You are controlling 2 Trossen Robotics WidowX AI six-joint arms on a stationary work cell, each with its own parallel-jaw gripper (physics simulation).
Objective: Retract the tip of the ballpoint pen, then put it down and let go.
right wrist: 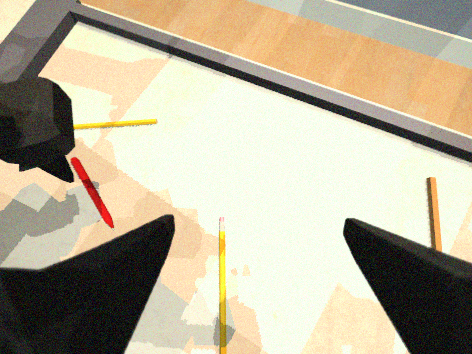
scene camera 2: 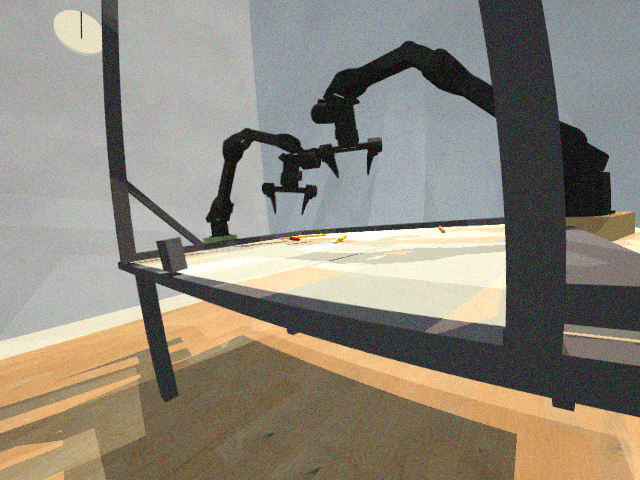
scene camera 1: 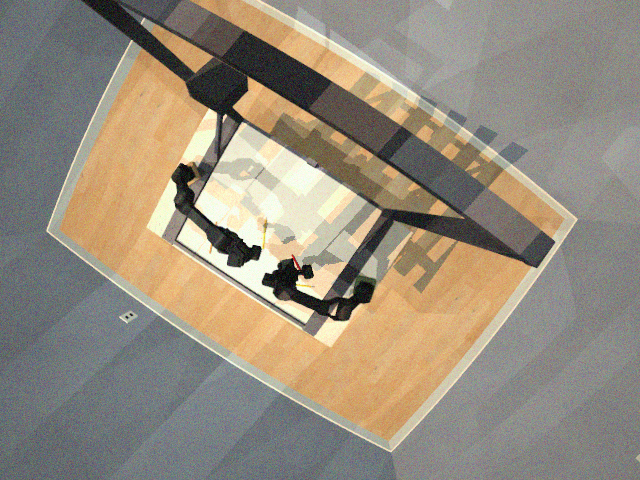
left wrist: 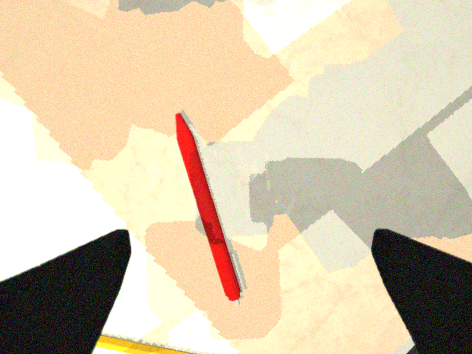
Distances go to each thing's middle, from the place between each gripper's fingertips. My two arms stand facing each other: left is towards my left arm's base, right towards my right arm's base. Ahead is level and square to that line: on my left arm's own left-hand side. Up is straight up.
Right now the red ballpoint pen (left wrist: 227, 268) is 9 cm below my left hand and 2 cm ahead of it. Round my left hand: orange stick (right wrist: 435, 231): 45 cm to the right, 14 cm ahead, 9 cm below.
The red ballpoint pen lies 5 cm behind my right hand, 23 cm to the left of it and 18 cm below it. From my right hand the other things lie so: orange stick (8 cm ahead, 23 cm to the right, 18 cm below).
